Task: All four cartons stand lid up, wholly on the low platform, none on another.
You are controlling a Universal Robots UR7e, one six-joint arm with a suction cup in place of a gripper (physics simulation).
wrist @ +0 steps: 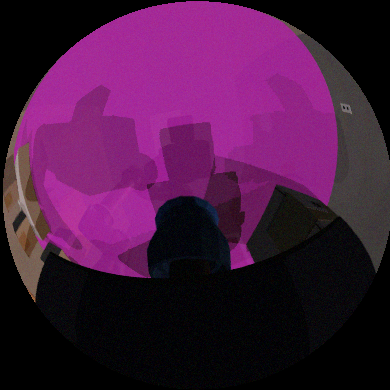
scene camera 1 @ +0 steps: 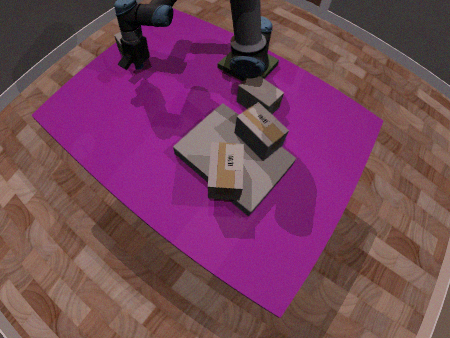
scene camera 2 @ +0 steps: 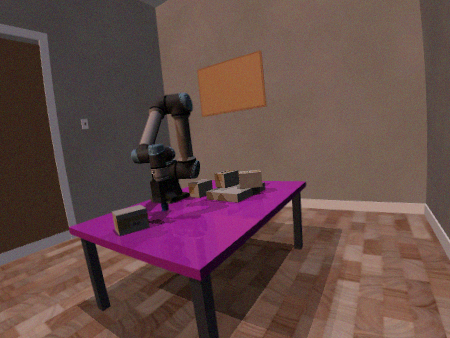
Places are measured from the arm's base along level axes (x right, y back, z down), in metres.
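Pixels of known places: hand, tool point: (wrist: 186,224) (scene camera 1: 139,66) (scene camera 2: 165,209).
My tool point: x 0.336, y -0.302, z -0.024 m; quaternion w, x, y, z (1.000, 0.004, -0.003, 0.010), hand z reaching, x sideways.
Note:
Ahead of a thing's pixels: the offset from my tool point to its top centre. Level surfaces: height alone.
My suction gripper (scene camera 1: 139,65) (scene camera 2: 164,206) (wrist: 187,212) points down low over the magenta table. It holds nothing, so it counts as open. One carton @[dx +0.145, dy +0.081, dz -0.038 m] (scene camera 1: 119,42) (scene camera 2: 131,221) (wrist: 292,225) lies beside it, apart from the cup, with its taped, labelled face sideways; the arm partly hides it in scene camera 1. Another carton @[dx -0.469, dy +0.150, dz -0.038 m] (scene camera 1: 259,93) (scene camera 2: 201,188) is on the table near the arm's base, with a plain face up. Two cartons @[dx -0.552, dy -0.188, dz -0.088 m] (scene camera 1: 226,167) @[dx -0.561, dy -0.010, dz -0.088 m] (scene camera 1: 261,129) are on the low platform @[dx -0.529, dy -0.096, dz +0.006 m] (scene camera 1: 197,137) (scene camera 2: 230,197), lid up and apart. Each appears to jut over a platform edge.
The arm's base stands on a green plate (scene camera 1: 272,63) behind the platform. The magenta table @[dz +0.054 m] (scene camera 1: 125,160) (scene camera 2: 215,225) (wrist: 200,60) carries everything and ends close beside the far carton. The arm's shadows fall across the table.

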